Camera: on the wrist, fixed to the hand. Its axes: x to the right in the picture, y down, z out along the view.
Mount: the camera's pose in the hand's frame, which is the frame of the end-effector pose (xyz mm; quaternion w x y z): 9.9 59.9 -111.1 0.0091 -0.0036 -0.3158 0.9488
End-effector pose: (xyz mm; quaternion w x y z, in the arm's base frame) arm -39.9 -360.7 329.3 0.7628 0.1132 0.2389 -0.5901
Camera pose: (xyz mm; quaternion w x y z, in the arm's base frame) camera -6.5 -301.9 222.3 0.6427 0.0386 -0.3440 0.6835
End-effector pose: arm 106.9 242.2 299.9 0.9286 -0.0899 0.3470 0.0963
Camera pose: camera 30.1 275.2 204.8 0.0263 0.3555 -0.2051 0.9115
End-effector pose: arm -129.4 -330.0 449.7 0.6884 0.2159 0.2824 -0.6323
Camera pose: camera -82.4 -258.3 356.5 0.6961 0.0677 -0.4174 0.5802
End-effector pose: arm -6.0 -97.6 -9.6 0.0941 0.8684 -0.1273 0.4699
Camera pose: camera -107.3 -124.4 61.4 0.4821 -0.0352 0.8565 0.1811
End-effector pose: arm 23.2 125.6 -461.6 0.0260 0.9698 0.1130 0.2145
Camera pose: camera -2.5 69.8 -350.9 0.1641 -0.1837 0.9281 0.2792
